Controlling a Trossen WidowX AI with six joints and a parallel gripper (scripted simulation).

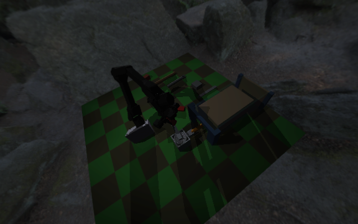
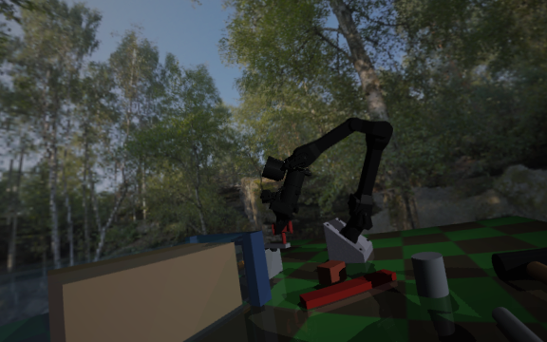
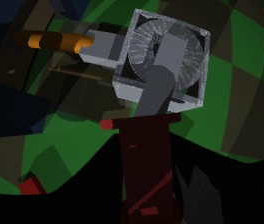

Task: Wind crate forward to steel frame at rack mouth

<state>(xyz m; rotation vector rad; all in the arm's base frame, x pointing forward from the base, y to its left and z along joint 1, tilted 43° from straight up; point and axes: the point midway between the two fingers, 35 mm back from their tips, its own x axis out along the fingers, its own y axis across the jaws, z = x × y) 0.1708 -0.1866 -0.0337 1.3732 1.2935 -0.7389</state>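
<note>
Now: the winch handle 3 cm below my gripper tip, 2 cm to the right of it and 1 cm behind it. Round my gripper tip: winch (10 cm below, 9 cm to the right, 3 cm behind); then blue steel frame (14 cm ahead, 9 cm to the right, 3 cm below); then red grip (2 cm to the left).
</note>
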